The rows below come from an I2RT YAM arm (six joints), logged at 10 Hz.
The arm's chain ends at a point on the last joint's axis. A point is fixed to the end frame.
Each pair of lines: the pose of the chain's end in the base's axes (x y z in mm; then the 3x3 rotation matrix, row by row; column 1 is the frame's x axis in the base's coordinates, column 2 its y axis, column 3 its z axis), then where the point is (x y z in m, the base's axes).
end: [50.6 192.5 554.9], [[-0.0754 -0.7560 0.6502], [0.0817 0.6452 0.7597], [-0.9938 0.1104 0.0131]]
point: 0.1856 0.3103 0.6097
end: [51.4 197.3 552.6], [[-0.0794 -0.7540 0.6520], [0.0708 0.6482 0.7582], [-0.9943 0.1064 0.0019]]
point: 0.1869 0.3154 0.6055
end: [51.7 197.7 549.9], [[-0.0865 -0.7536 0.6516], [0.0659 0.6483 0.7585], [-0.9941 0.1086 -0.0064]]
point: 0.1875 0.3161 0.6013
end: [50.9 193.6 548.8], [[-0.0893 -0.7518 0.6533], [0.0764 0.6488 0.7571], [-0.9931 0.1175 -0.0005]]
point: 0.1871 0.3112 0.6010
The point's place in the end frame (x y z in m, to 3 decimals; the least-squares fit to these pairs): -0.055 -0.020 0.178
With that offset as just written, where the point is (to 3 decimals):
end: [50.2 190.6 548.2], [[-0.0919 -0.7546 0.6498], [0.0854 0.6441 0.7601], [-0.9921 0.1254 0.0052]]
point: 0.186 0.308 0.601
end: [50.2 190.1 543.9], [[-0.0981 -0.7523 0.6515], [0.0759 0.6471 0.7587], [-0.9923 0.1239 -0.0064]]
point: 0.187 0.308 0.595
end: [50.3 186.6 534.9], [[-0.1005 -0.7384 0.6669], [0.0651 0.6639 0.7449], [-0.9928 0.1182 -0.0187]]
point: 0.189 0.302 0.584
